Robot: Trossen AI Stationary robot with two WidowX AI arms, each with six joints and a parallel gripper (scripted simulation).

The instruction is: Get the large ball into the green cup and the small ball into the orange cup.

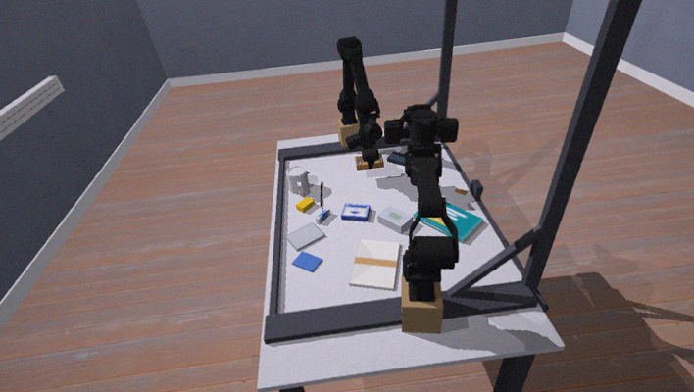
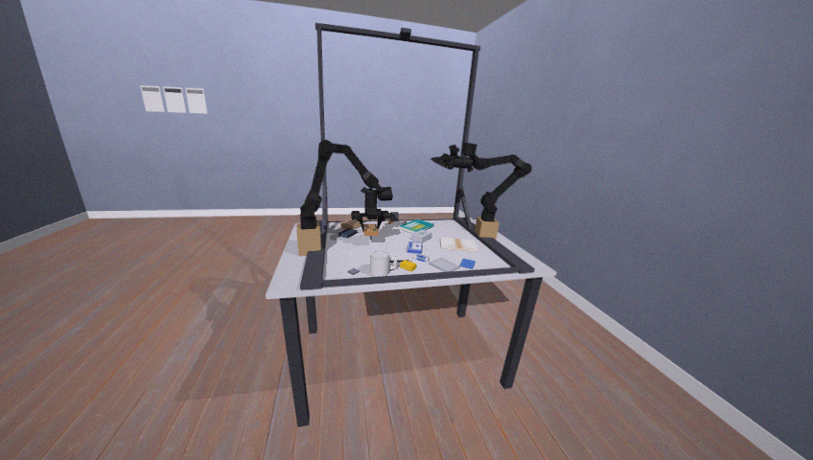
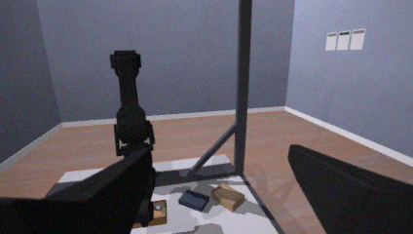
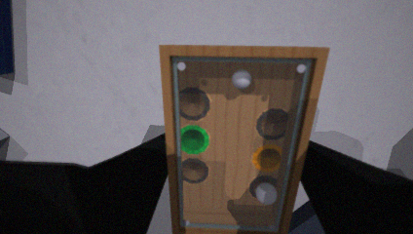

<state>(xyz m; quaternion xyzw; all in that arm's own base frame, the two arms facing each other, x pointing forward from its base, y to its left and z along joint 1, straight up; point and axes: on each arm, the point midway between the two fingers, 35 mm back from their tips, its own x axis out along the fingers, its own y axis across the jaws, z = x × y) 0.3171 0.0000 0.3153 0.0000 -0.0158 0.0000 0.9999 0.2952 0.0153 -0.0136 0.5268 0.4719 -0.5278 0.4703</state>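
My right gripper is now 3 cm above the covered wooden puzzle.
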